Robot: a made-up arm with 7 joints. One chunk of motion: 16 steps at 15 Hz.
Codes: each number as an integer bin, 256 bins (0 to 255) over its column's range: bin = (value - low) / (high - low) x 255, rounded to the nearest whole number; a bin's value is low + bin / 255 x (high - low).
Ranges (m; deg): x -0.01..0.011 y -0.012..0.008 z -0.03..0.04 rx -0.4..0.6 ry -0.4..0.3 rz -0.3..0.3
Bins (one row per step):
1: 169 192 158 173 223 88
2: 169 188 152 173 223 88
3: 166 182 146 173 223 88
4: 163 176 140 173 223 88
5: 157 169 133 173 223 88
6: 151 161 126 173 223 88
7: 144 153 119 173 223 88
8: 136 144 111 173 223 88
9: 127 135 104 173 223 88
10: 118 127 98 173 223 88
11: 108 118 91 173 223 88
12: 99 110 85 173 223 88
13: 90 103 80 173 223 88
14: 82 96 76 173 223 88
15: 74 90 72 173 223 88
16: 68 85 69 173 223 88
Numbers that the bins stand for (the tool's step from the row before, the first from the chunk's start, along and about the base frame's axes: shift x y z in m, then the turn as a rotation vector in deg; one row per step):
1: 0.00392 0.00306 0.01337 0.278 0.212 -0.093
2: 0.00392 0.00275 0.01173 0.278 0.212 -0.093
3: 0.00367 0.00227 0.01008 0.278 0.212 -0.093
4: 0.00342 0.00180 0.00843 0.278 0.212 -0.093
5: 0.00293 0.00125 0.00651 0.278 0.212 -0.093
6: 0.00244 0.00063 0.00459 0.278 0.212 -0.093
7: 0.00186 0.00000 0.00267 0.278 0.212 -0.093
8: 0.00120 -0.00071 0.00047 0.278 0.212 -0.093
9: 0.00046 -0.00141 -0.00145 0.278 0.212 -0.093
10: -0.00028 -0.00204 -0.00310 0.278 0.212 -0.093
11: -0.00111 -0.00275 -0.00502 0.278 0.212 -0.093
12: -0.00185 -0.00337 -0.00667 0.278 0.212 -0.093
13: -0.00259 -0.00392 -0.00804 0.278 0.212 -0.093
14: -0.00325 -0.00447 -0.00914 0.278 0.212 -0.093
15: -0.00391 -0.00494 -0.01024 0.278 0.212 -0.093
16: -0.00440 -0.00533 -0.01106 0.278 0.212 -0.093

